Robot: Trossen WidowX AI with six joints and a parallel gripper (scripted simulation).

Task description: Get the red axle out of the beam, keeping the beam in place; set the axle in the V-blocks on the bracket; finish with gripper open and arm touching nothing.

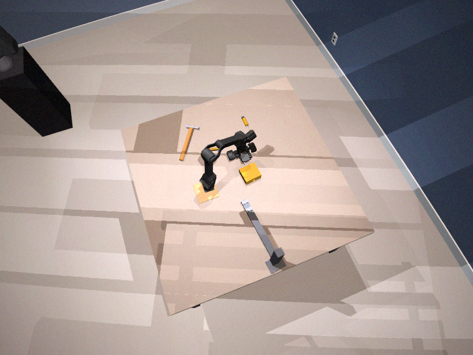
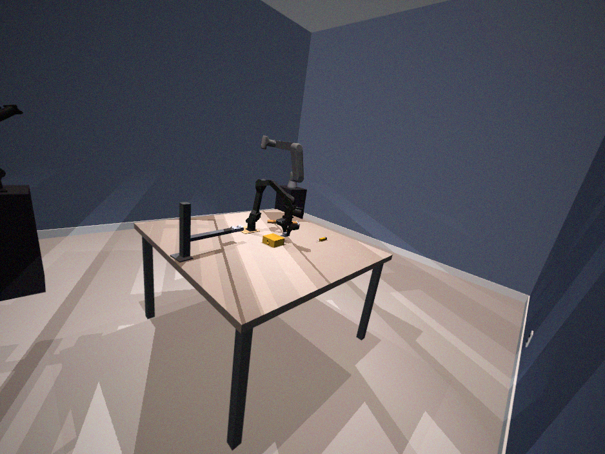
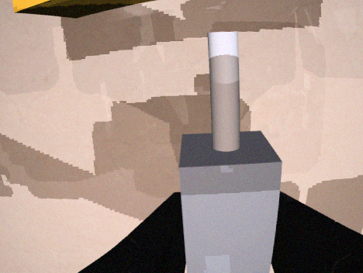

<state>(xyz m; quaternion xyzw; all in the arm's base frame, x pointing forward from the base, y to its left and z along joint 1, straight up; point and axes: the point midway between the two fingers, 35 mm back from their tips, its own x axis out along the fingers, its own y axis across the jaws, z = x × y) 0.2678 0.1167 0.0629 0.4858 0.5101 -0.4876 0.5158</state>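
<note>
My gripper tip is 120 mm to the left of the yellow bracket, 10 mm short of it and 10 mm above it. Also, from my gripper tip: screwdriver 270 mm to the left, 120 mm ahead, 30 mm below; then orange stick 150 mm behind, 140 mm to the left, 30 mm below.
</note>
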